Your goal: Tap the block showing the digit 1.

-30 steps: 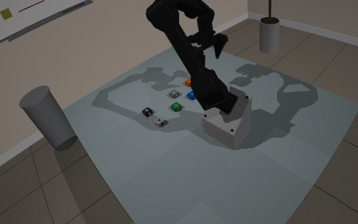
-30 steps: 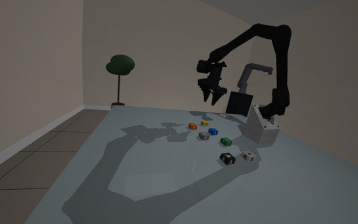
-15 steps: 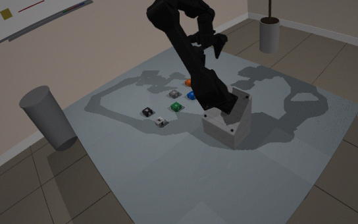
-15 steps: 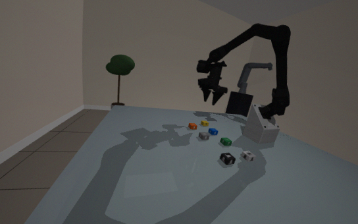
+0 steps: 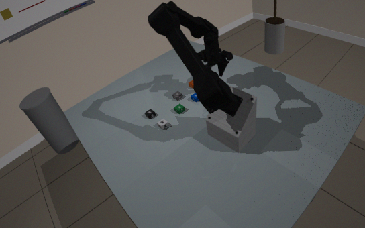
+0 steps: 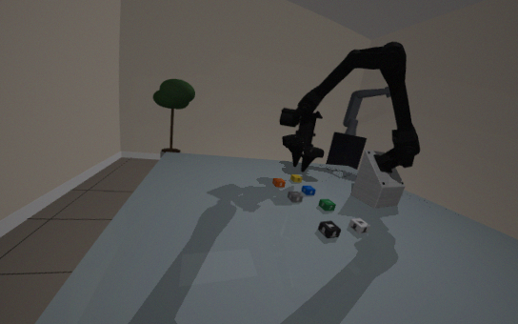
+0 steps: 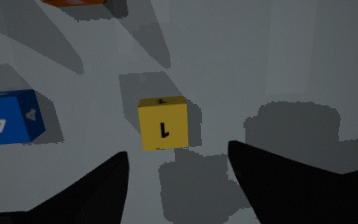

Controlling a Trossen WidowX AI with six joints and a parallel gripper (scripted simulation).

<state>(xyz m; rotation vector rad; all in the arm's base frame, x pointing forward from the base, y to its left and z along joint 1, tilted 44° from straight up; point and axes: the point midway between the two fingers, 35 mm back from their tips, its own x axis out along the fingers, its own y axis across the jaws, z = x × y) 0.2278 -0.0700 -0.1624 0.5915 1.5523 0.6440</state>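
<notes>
The yellow block lies 40 mm below my gripper tip and 10 mm to the left of it. From my gripper tip the other things lie so: grey block 160 mm to the left, 90 mm ahead, 40 mm below; then green block 210 mm to the left, 40 mm below, 20 mm ahead; then orange block 100 mm ahead, 50 mm to the left, 40 mm below.
</notes>
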